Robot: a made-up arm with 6 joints. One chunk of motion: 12 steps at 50 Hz.
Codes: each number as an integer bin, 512 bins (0 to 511) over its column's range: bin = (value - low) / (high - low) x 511, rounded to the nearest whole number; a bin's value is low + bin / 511 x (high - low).
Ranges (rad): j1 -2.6..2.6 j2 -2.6..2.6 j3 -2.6..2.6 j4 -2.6..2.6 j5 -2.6..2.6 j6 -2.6..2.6
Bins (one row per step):
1: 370 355 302 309 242 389
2: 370 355 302 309 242 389
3: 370 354 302 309 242 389
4: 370 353 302 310 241 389
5: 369 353 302 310 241 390
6: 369 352 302 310 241 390
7: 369 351 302 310 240 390
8: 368 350 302 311 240 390
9: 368 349 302 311 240 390
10: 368 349 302 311 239 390
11: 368 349 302 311 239 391
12: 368 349 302 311 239 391
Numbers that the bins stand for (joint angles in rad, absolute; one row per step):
1: 1.1652 1.0125 0.4732 0.5444 -0.1374 1.3585
2: 1.1652 1.0125 0.4732 0.5444 -0.1374 1.3585
3: 1.1652 1.0023 0.4732 0.5444 -0.1374 1.3585
4: 1.1652 0.9922 0.4732 0.5546 -0.1476 1.3585
5: 1.1550 0.9922 0.4732 0.5546 -0.1476 1.3687
6: 1.1550 0.9820 0.4732 0.5546 -0.1476 1.3687
7: 1.1550 0.9718 0.4732 0.5546 -0.1577 1.3687
8: 1.1448 0.9616 0.4732 0.5648 -0.1577 1.3687
9: 1.1448 0.9515 0.4732 0.5648 -0.1577 1.3687
10: 1.1448 0.9515 0.4732 0.5648 -0.1679 1.3687
11: 1.1448 0.9515 0.4732 0.5648 -0.1679 1.3789
12: 1.1448 0.9515 0.4732 0.5648 -0.1679 1.3789

